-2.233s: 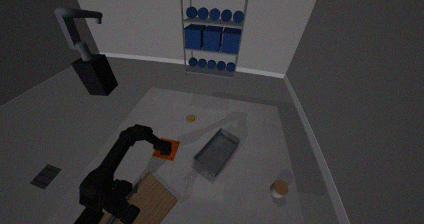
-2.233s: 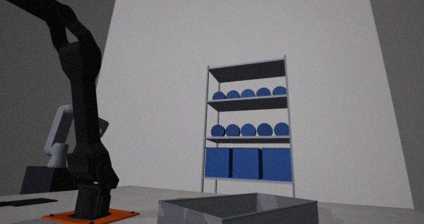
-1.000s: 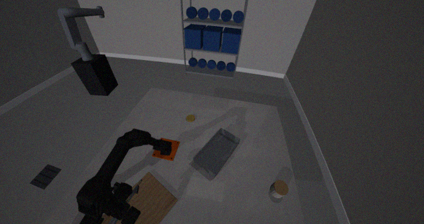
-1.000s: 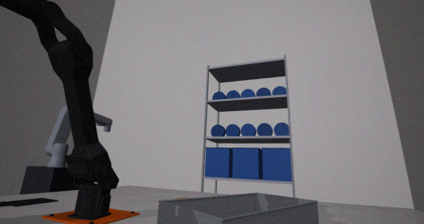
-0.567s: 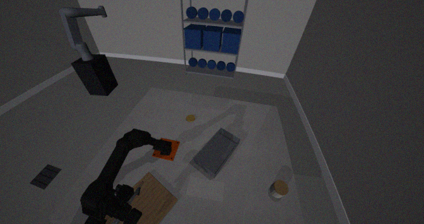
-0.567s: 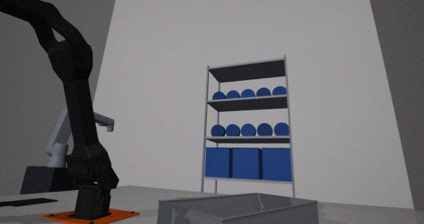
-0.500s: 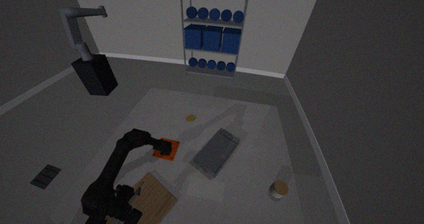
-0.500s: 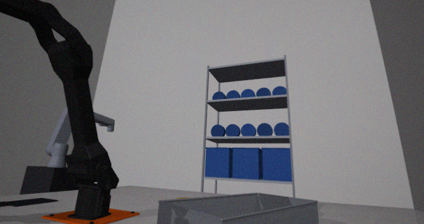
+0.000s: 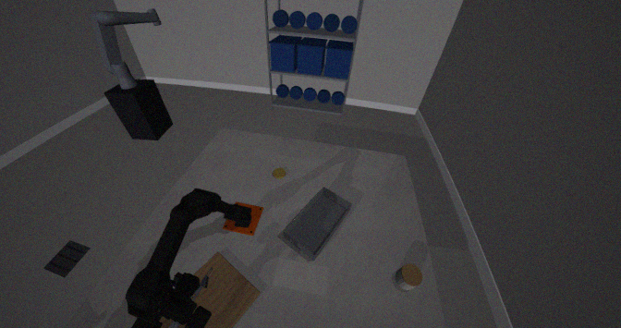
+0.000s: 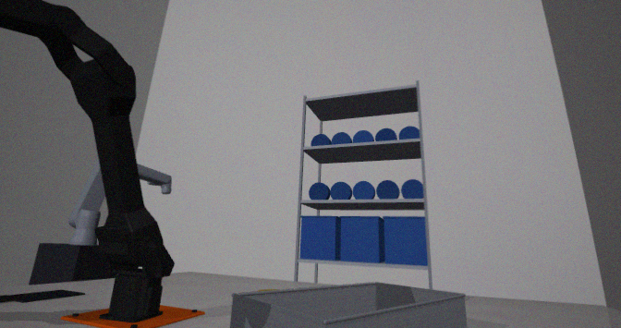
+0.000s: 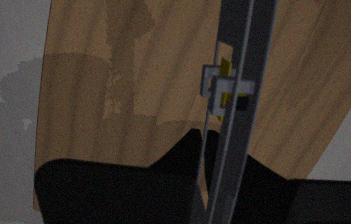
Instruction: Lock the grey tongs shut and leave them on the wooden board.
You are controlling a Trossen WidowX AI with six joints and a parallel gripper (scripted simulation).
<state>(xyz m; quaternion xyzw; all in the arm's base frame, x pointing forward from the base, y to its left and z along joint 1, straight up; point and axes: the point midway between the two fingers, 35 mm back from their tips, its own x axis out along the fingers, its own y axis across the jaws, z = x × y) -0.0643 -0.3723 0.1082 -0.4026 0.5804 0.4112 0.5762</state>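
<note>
Now: the yellow piece 4 cm above my gripper tip, 3 cm to the left of it and 1 cm ahead of it. Also, from my gripper tip: wooden board 7 cm below; black spatula 36 cm to the left, 22 cm behind, 7 cm below; grey roasting tin 41 cm ahead, 39 cm to the left, 5 cm below.
</note>
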